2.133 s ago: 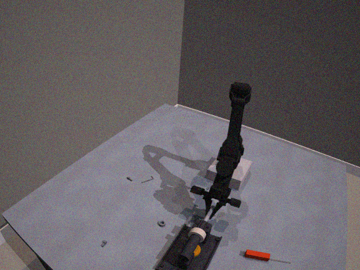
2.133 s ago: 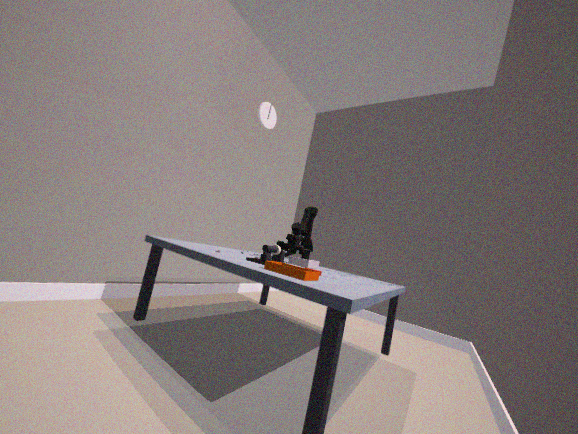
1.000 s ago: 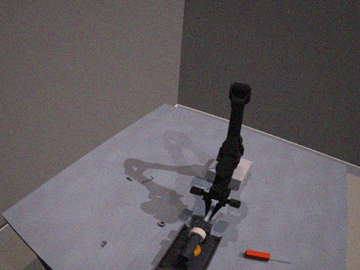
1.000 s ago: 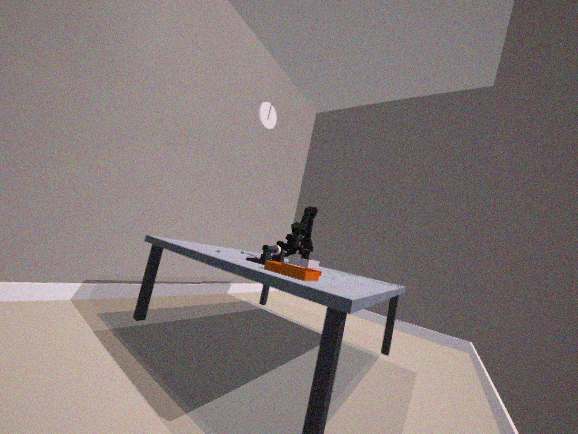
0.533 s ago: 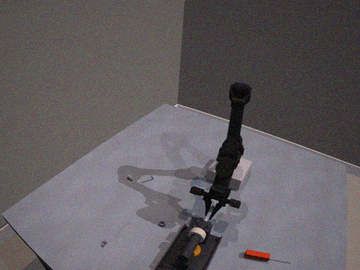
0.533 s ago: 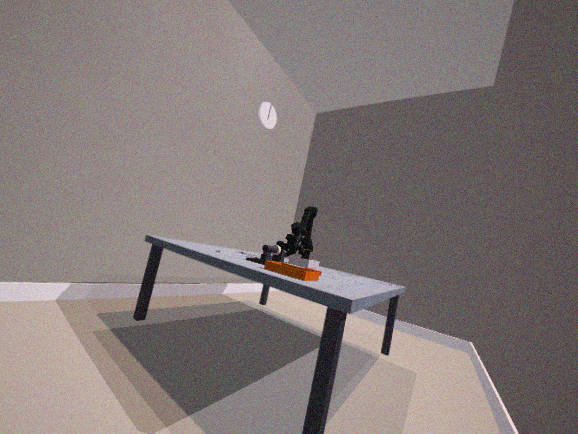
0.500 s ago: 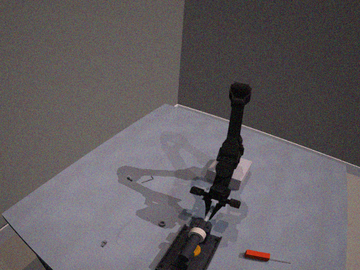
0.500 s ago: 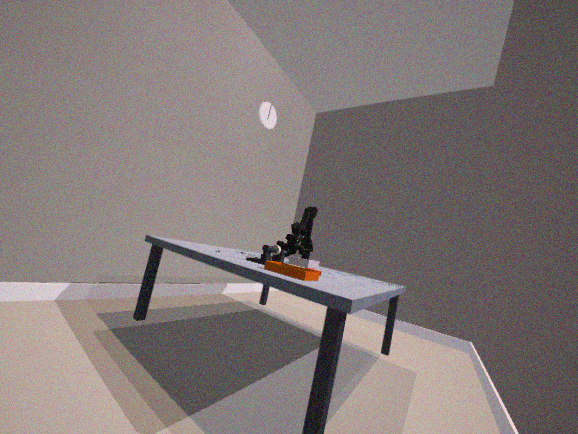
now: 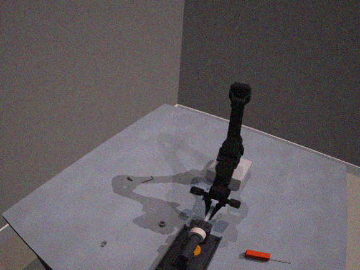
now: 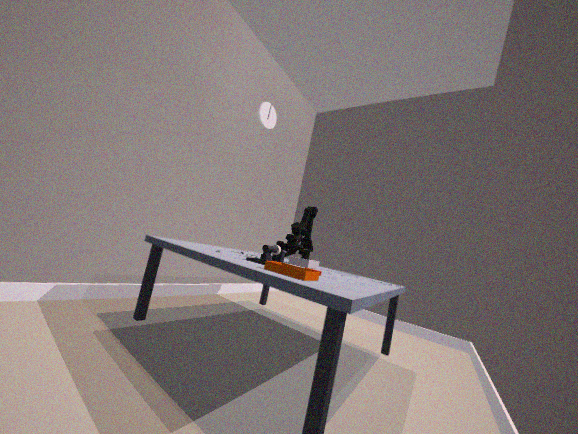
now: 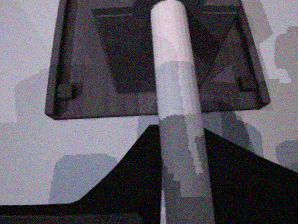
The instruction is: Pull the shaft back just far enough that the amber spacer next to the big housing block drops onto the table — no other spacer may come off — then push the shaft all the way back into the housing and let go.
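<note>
Right now my gripper tip is 4 cm short of the pale grey shaft and 3 cm below it. Also, from my gripper tip: thin hex key 32 cm to the right, 14 cm behind, 5 cm below; red-handled screwdriver 27 cm to the left, 5 cm below, 5 cm ahead.
</note>
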